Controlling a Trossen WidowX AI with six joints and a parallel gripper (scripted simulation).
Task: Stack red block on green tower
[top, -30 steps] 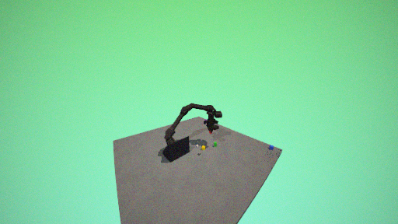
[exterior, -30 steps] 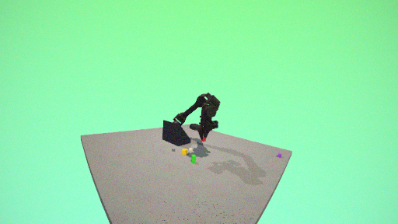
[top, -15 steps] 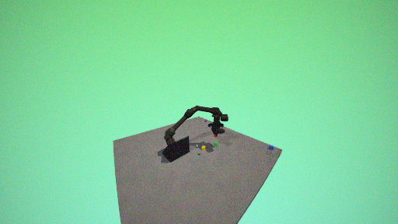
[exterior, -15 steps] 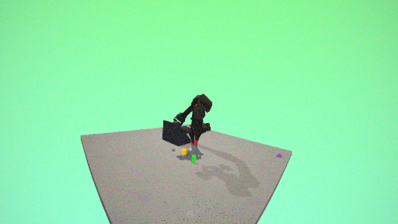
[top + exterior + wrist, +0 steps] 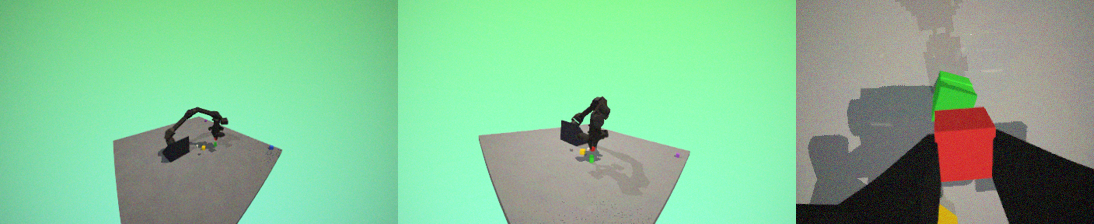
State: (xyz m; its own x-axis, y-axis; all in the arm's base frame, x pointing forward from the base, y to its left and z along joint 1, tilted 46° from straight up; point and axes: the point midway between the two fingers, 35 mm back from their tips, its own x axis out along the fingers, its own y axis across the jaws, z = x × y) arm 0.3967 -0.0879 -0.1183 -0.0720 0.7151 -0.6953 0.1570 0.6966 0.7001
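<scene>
The yellow block is 120 mm behind my gripper tip, 70 mm below it and 40 mm to the left of it. The rest, counted from my gripper tip: red block: right at my gripper tip; then small white block: 140 mm behind, 120 mm to the left, 80 mm below; then blue block: 420 mm to the right, 380 mm ahead, 70 mm below.
</scene>
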